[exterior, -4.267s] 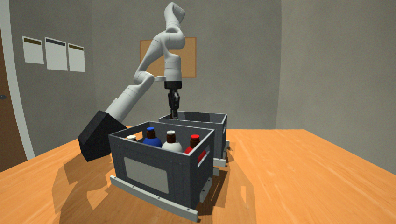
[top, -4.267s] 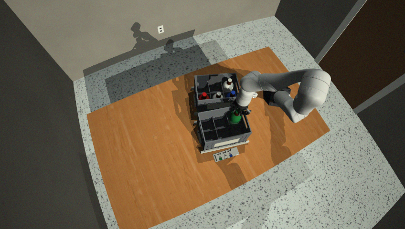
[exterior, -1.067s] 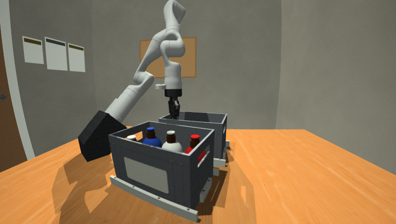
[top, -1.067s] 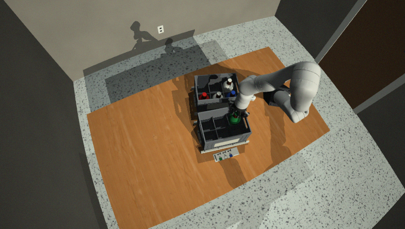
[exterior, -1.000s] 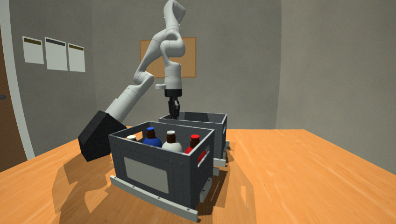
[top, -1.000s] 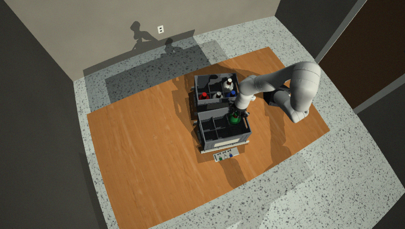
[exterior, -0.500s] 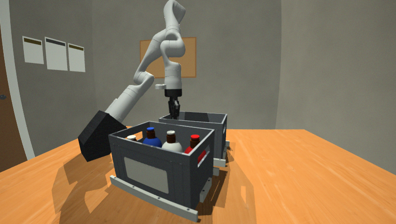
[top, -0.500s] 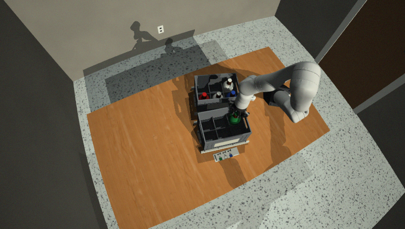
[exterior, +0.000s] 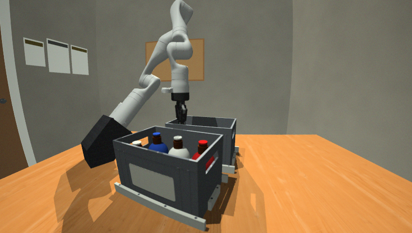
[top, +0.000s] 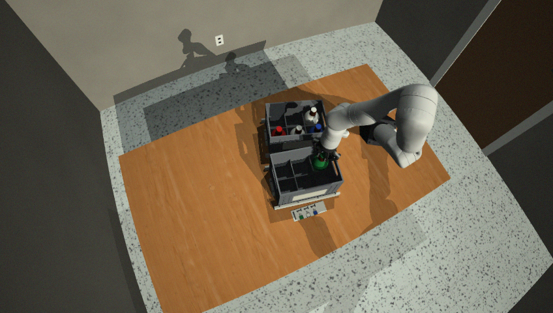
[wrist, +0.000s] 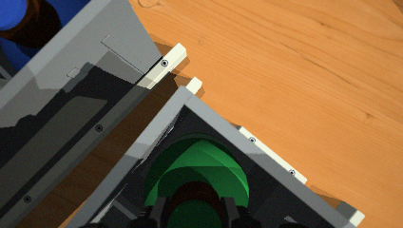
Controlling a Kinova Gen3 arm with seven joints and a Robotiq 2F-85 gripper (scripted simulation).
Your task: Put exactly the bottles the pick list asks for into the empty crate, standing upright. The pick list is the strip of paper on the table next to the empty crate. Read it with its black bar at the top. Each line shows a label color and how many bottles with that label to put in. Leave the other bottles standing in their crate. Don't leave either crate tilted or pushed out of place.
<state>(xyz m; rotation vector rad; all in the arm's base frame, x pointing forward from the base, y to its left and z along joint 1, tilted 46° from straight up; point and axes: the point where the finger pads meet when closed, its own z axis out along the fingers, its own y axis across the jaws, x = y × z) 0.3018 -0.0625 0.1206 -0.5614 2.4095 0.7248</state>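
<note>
My gripper is now 70 mm above the green bottle. Also, from my hand: red bottle: 180 mm to the right, 140 mm ahead, 70 mm below; blue bottle: 140 mm to the right, 70 mm below, 40 mm behind; pick list: 180 mm to the left, 160 mm below, 100 mm ahead.
</note>
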